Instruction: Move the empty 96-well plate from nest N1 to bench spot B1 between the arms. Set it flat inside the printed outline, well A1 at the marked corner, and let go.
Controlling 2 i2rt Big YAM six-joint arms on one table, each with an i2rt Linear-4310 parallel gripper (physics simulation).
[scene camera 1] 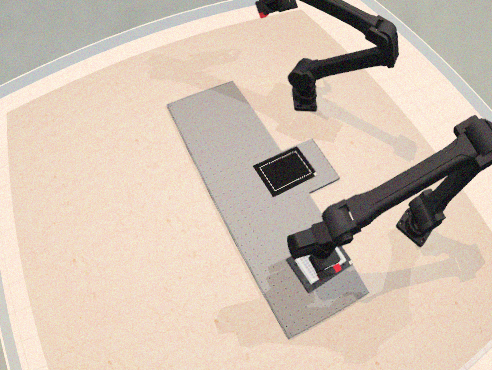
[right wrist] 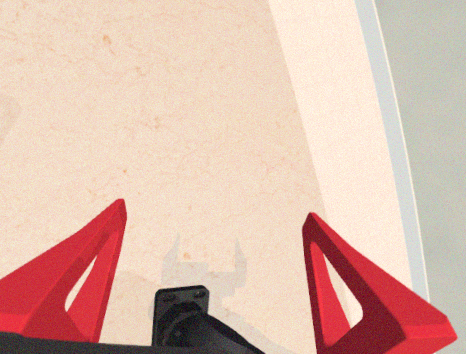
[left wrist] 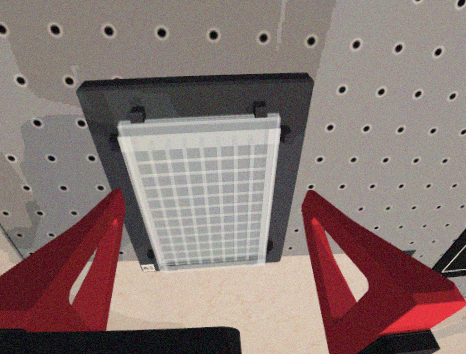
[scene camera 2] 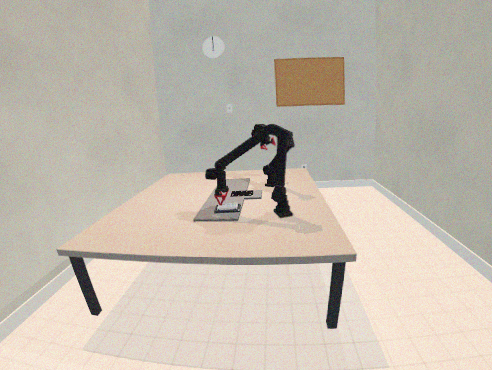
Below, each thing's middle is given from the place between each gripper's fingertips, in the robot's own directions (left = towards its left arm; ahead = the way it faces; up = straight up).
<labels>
I see my right gripper 46 cm to the right of the black mat [scene camera 1: 287, 169], 28 cm short of it and 27 cm above it. Round my right hand: well plate [left wrist: 204, 184]: 77 cm to the left, 37 cm ahead, 26 cm below.
Now: left hand 3 cm past the well plate, 3 cm above it and 1 cm to the right of it. Also, from my left hand: black mat (30 cm to the right, 12 cm behind, 4 cm below).
</labels>
